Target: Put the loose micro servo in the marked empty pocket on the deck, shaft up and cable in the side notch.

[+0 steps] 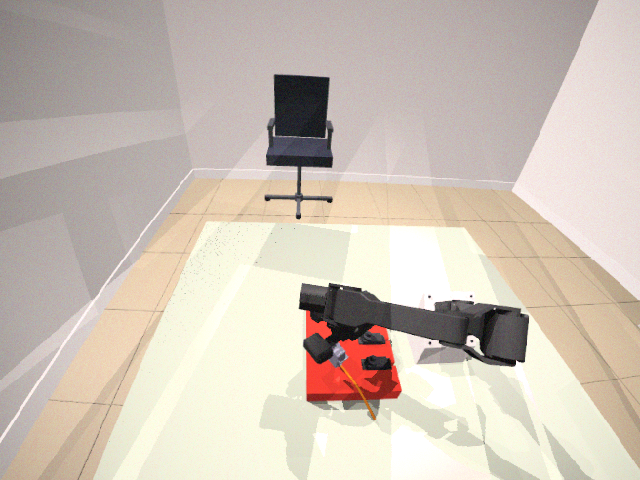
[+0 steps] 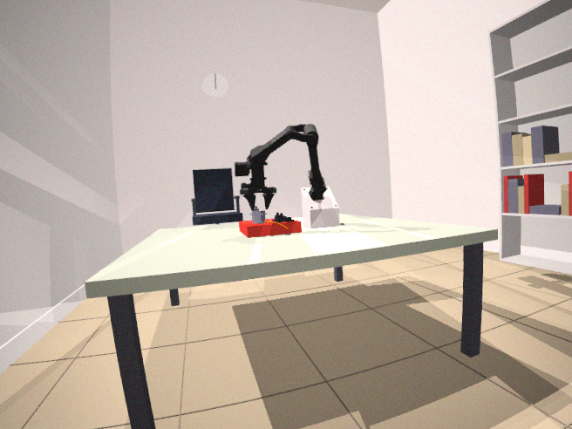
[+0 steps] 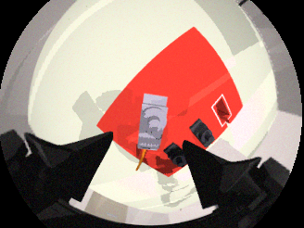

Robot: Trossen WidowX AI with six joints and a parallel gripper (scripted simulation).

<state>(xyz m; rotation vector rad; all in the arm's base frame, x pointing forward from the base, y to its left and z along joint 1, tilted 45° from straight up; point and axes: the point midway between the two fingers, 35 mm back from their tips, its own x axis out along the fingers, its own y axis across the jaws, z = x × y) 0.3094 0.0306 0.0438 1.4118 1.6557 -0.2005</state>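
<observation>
My gripper tip is 80 mm above the red deck, 60 mm to the left of it and 10 mm past it.
</observation>
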